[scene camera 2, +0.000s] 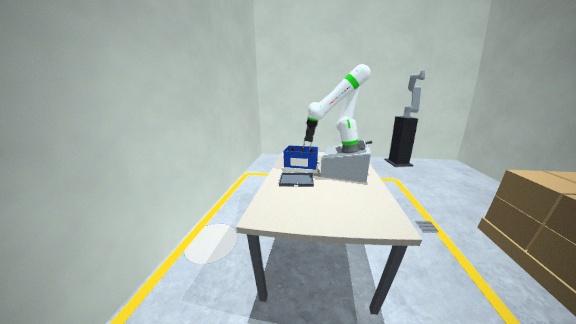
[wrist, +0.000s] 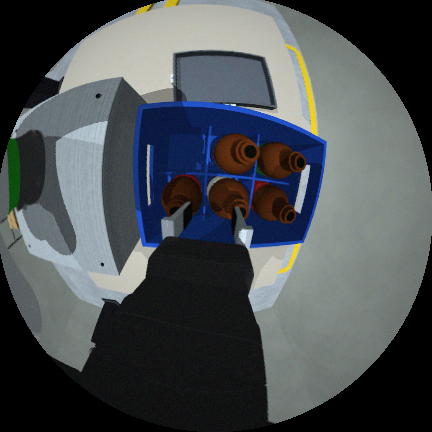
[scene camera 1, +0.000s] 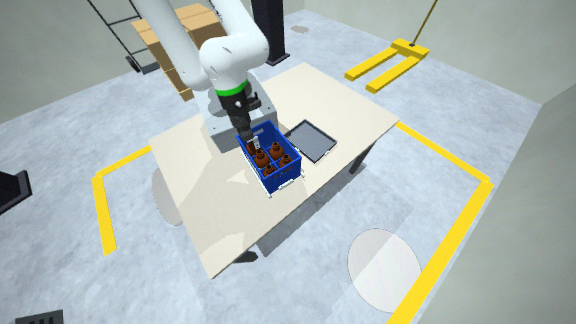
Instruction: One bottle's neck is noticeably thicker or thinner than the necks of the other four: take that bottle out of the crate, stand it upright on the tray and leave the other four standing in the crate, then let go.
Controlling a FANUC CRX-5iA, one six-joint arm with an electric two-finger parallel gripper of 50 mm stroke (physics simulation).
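Places are measured from the arm's base along level axes (x ahead, y left, z up), in metres.
Pixels of known places: gripper, between the fingertips: (scene camera 2: 306, 148) (wrist: 211, 212) (scene camera 1: 255, 144); arm's base, origin of its link: (scene camera 2: 350, 150).
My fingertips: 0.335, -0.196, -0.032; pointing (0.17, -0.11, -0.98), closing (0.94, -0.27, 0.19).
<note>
For each thing: its top centre in the pictures, then the offset to it from my fingertips, as dx, dy, dz. "spot": a spot on its surface instead. Level surfaces: height alone.
- blue crate, centre of its top: (wrist: 247, 184) (scene camera 1: 266, 145) (scene camera 2: 301, 148) +0.049, +0.027, +0.005
- left bottle, centre of its top: (wrist: 175, 212) (scene camera 1: 250, 139) -0.046, +0.008, -0.007
- dark tray, a spot on its surface: (wrist: 220, 77) (scene camera 2: 297, 179) spot: +0.096, +0.283, -0.165
- table, height of its surface: dz -0.170
The blue crate (scene camera 1: 282, 182) (scene camera 2: 287, 159) (wrist: 170, 115) holds brown bottles upright. In the wrist view the far row has a middle bottle (wrist: 231, 154) and a right bottle (wrist: 274, 160); its left compartment is empty. The near row has a left bottle (wrist: 181, 192), a middle bottle (wrist: 226, 194) and a right bottle (wrist: 270, 202). I cannot tell which neck differs. My gripper (scene camera 1: 254, 143) (scene camera 2: 307, 144) (wrist: 211, 212) is open and empty at the crate's near row. Its fingers partly cover the left and middle bottles' necks. The dark tray (scene camera 1: 312, 141) (scene camera 2: 296, 178) (wrist: 220, 77) bears no bottle.
The table (scene camera 1: 200, 200) (scene camera 2: 330, 210) (wrist: 125, 55) carries the crate and tray side by side. The robot's grey base block (scene camera 2: 345, 165) (wrist: 112, 175) stands close to the crate's left end in the wrist view. The crate's raised walls surround the bottles, with thin blue dividers between them.
</note>
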